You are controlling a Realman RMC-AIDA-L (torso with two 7-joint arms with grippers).
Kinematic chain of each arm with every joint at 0, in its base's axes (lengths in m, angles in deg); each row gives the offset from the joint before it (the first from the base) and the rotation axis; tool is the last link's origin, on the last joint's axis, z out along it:
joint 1: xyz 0 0 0.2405 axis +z
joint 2: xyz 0 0 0 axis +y
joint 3: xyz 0 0 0.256 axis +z
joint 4: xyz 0 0 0 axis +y
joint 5: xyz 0 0 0.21 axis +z
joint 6: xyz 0 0 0 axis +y
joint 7: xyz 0 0 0.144 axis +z
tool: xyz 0 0 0
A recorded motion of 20 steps. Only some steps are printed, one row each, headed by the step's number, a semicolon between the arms.
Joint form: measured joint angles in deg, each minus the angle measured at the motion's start. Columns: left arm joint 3, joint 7, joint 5, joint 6, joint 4, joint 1, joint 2; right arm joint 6, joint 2, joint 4, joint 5, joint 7, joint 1, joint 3.
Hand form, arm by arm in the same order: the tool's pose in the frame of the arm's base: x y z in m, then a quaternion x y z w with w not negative. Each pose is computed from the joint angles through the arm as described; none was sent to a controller.
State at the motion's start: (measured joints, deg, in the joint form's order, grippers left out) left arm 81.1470 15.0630 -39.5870 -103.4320 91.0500 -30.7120 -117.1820; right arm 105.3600 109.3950 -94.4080 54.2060 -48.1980 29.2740 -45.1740
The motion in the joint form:
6: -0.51 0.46 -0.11 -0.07 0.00 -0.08 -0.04; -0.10 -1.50 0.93 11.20 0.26 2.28 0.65
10: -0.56 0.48 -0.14 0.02 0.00 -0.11 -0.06; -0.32 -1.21 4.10 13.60 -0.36 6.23 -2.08
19: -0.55 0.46 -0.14 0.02 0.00 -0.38 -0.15; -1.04 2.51 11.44 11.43 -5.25 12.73 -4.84
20: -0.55 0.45 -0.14 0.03 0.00 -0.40 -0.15; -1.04 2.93 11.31 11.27 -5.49 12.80 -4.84
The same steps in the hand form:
6: -0.1546 0.3139 0.0229 -0.88252 -0.42613 0.15395 0.12598; 0.1440 0.3384 0.1819 -0.94544 0.20905 0.10677 0.22591
10: -0.1542 0.3142 0.0229 -0.88280 -0.42585 0.15282 0.12634; 0.1192 0.3484 0.1662 -0.95963 0.17670 0.12234 0.18145
19: -0.1525 0.3147 0.0224 -0.88390 -0.42390 0.15213 0.12605; 0.0934 0.3652 0.1243 -0.97490 0.13930 0.12756 0.11783
20: -0.1523 0.3148 0.0224 -0.88394 -0.42381 0.15203 0.12615; 0.0924 0.3648 0.1223 -0.97528 0.13695 0.12845 0.11649

